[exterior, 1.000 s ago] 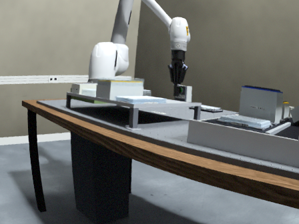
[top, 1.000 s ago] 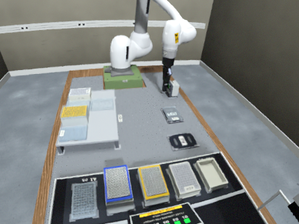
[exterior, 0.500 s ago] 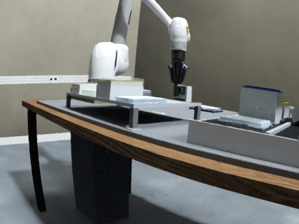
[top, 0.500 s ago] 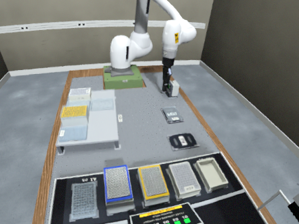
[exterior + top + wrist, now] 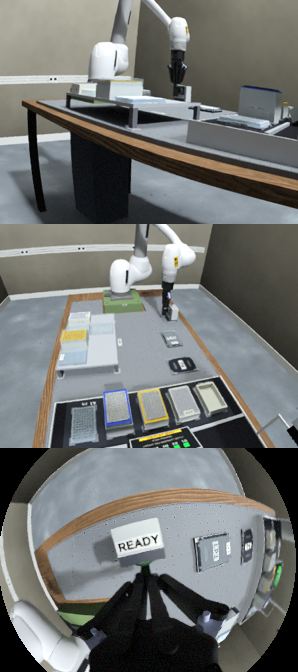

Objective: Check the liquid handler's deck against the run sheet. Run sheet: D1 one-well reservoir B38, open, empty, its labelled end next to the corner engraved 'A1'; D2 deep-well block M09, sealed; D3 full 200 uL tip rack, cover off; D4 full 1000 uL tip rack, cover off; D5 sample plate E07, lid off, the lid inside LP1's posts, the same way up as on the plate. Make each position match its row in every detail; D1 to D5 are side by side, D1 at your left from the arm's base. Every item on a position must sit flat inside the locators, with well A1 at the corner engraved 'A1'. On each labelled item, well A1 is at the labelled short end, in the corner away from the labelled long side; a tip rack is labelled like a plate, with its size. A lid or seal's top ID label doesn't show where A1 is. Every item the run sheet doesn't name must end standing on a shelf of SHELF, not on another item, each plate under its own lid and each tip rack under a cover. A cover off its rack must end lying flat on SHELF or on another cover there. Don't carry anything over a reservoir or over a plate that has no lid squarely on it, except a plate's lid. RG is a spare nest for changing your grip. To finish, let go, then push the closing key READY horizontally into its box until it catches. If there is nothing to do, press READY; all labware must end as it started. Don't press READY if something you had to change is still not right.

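My gripper is now 40 mm to the right of the ready box and 10 mm above it. Also, from my hand: cream reservoir (660 mm ahead, 50 mm to the right, 20 mm below); then shelf (160 mm ahead, 500 mm to the right, 20 mm below); then dark nest (430 mm ahead, 50 mm to the right, 80 mm below).
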